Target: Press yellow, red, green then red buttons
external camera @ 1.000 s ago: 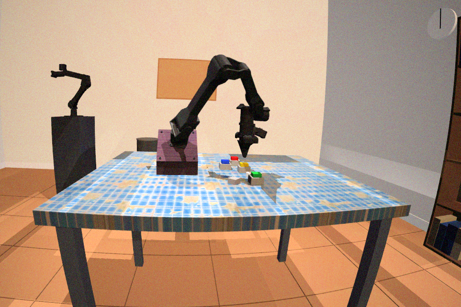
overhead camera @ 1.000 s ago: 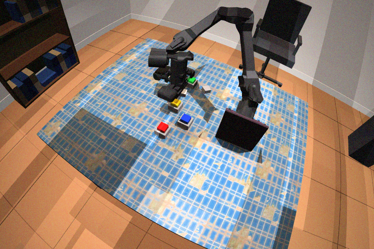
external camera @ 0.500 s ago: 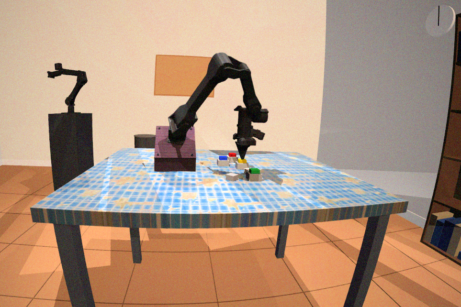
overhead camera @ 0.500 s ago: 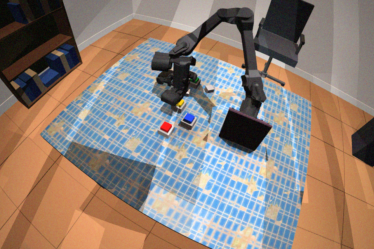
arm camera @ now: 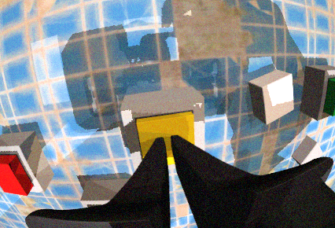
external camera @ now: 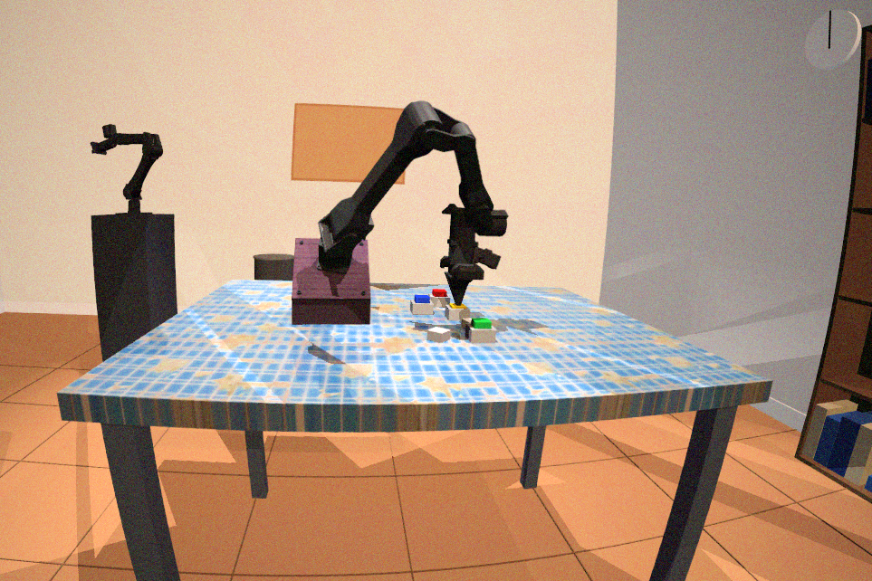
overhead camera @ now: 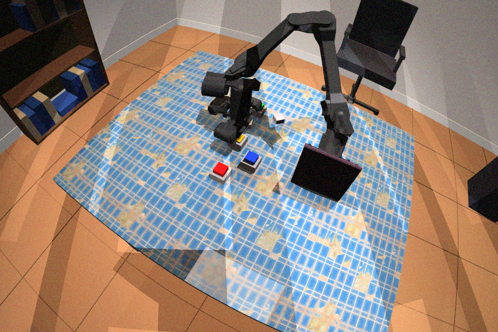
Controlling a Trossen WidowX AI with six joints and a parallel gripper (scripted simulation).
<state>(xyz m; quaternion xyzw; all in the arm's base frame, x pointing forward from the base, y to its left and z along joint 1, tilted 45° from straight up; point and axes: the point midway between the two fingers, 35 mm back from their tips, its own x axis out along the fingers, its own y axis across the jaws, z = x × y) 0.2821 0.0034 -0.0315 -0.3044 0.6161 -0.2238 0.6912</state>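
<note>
Now: the yellow button 1 cm below my gripper tip. The rest, counted from my gripper tip: green button (17 cm to the right, 2 cm ahead); then red button (13 cm to the left, 3 cm behind); then blue button (8 cm behind, 5 cm to the left).
</note>
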